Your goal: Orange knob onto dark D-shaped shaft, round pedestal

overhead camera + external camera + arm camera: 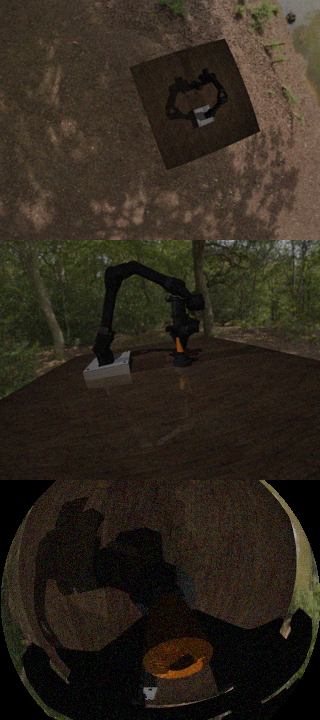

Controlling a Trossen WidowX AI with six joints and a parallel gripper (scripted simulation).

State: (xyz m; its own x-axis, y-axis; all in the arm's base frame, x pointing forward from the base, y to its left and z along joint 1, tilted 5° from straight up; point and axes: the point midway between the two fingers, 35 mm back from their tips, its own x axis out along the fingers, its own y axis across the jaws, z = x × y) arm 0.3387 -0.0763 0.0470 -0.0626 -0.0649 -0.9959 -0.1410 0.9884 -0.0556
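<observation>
My gripper tip is now 2 cm below the orange knob. The rest, counted from my gripper tip: dark round pedestal 4 cm below.
</observation>
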